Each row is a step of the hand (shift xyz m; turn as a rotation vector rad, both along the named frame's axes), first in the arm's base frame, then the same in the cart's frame.
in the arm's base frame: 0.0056 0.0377 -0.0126 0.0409 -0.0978 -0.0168
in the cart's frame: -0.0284 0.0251 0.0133 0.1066 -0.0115 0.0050
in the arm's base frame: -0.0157 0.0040 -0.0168 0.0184 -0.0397 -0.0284
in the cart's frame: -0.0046 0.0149 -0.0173 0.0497 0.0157 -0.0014
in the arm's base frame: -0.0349 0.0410 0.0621 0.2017 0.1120 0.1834
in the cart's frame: -0.0658 -0.0489 -0.0055 -0.0783 -0.1071 0.2632
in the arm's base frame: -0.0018 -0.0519 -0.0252 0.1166 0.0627 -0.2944
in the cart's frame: 0.0526 0.0060 -0.0229 0.0645 0.3112 0.0567
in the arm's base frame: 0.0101 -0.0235 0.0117 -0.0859 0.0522 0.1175
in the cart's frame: 0.0215 -0.0174 0.0052 -0.1088 -0.1037 -0.0363
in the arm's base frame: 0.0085 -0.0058 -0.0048 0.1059 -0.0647 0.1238
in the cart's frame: 0.0095 0.0037 0.0050 0.0621 -0.1231 0.1083
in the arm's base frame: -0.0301 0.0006 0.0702 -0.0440 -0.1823 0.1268
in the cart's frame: -0.0301 -0.0693 -0.0111 0.1135 -0.1850 -0.0645
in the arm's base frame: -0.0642 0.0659 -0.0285 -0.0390 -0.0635 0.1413
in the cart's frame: -0.0741 0.0401 -0.0467 0.0050 -0.1582 -0.0214
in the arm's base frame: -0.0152 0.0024 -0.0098 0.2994 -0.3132 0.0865
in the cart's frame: -0.0049 0.0079 -0.0157 0.3632 -0.1455 0.2053
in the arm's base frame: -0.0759 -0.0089 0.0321 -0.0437 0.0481 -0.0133
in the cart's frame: -0.0276 -0.0430 -0.0653 -0.0550 0.0227 -0.0294
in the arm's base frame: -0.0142 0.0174 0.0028 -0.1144 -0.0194 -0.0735
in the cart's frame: -0.0214 0.0013 -0.0073 -0.0034 0.0470 -0.1290
